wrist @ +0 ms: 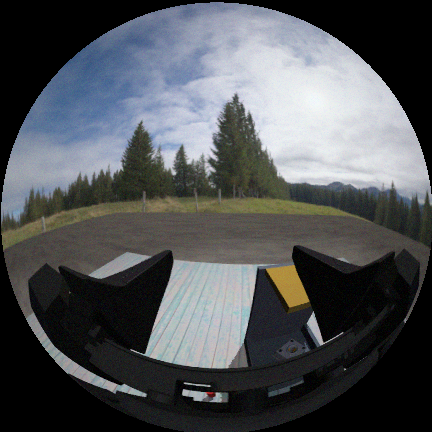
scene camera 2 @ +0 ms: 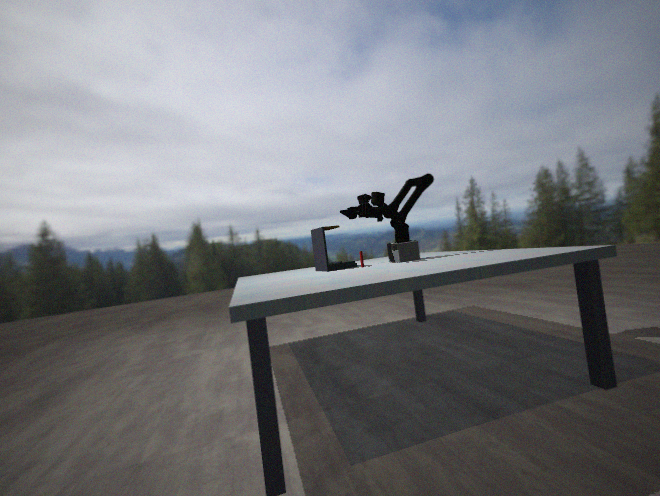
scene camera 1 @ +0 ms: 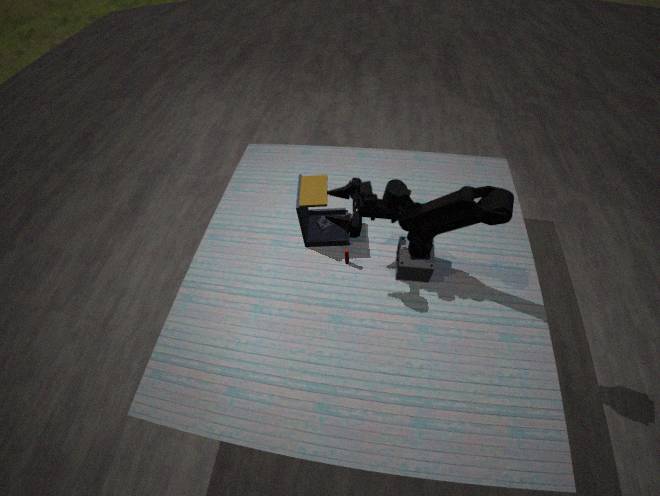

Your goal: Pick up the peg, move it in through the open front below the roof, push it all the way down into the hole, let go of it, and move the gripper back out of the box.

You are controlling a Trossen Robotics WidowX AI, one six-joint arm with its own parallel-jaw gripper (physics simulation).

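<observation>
The red peg stands upright on the table, just outside the box and between it and the arm's base. A bit of the peg shows through a gap in the gripper body in the wrist view. The dark box has a tall back wall and a yellow roof. Under the roof, a small grey plate with the hole lies on the box floor. My gripper is open and empty, pointing level, higher than the roof and well above the peg.
The arm's grey base stands on the pale striped table, on the far side of the peg from the box's back wall. The box wall and roof edge are near my gripper's right finger in the wrist view.
</observation>
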